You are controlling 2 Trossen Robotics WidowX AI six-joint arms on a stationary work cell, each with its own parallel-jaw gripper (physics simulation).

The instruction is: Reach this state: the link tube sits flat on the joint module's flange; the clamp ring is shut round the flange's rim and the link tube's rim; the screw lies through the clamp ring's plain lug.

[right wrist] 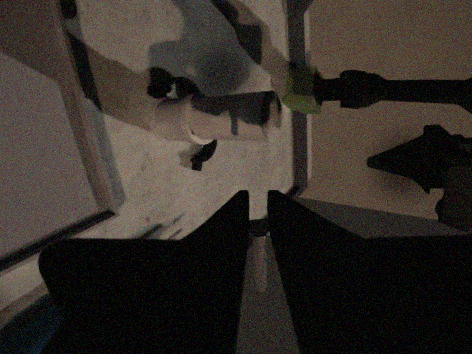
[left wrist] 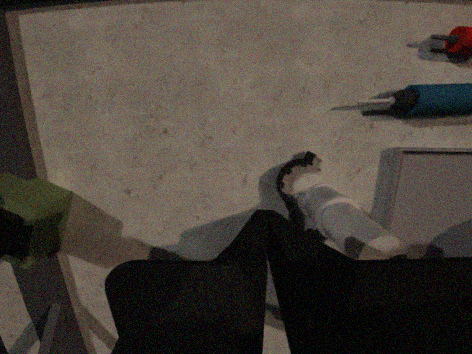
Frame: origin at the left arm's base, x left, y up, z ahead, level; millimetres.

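Seen in the pictures: left gripper, between the fingertips: (right wrist: 367,162) (left wrist: 264,218); right gripper, between the fingertips: (right wrist: 257,199); left arm's base, origin of its link: (right wrist: 318,90).
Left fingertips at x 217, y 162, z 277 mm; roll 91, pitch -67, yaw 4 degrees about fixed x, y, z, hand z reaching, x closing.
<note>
Offsets run from my left fingertips to a thing's top centre. "spot": to the spot under its first point.
The pale link tube {dx -24, dy -79, dz +150 mm} (left wrist: 350,225) (right wrist: 245,122) is in line with the paler joint module {dx -24, dy -176, dz +150 mm} (right wrist: 170,117), a thin bright seam between them. The dark clamp ring {spot: dx -15, dy -219, dz +71 mm} (left wrist: 285,182) (right wrist: 204,154) curves near the joint module's end; its visible arm stands out from the pale parts in the left wrist view, and whether it touches the rims is hidden. My left gripper (left wrist: 264,218) is shut and empty, in front of the ring and tube. My right gripper (right wrist: 257,199) is shut on the screw {dx +72, dy -12, dz +267 mm} (right wrist: 259,250), dark head toward the fingertips, apart from the tube and ring.
A grey tray {dx -47, dy -223, dz +399 mm} (left wrist: 387,192) (right wrist: 82,135) lies beside the tube. A blue-handled tool {spot: dx +179, dy -199, dz +219 mm} (left wrist: 442,100) and a red-handled tool {spot: dx +262, dy -212, dz +215 mm} (left wrist: 461,44) lie at the right of the left wrist view. A green block {dx -217, dy -162, dz -277 mm} (left wrist: 37,202) (right wrist: 301,90) with a dark rod (right wrist: 420,91) is by the work surface's edge.
</note>
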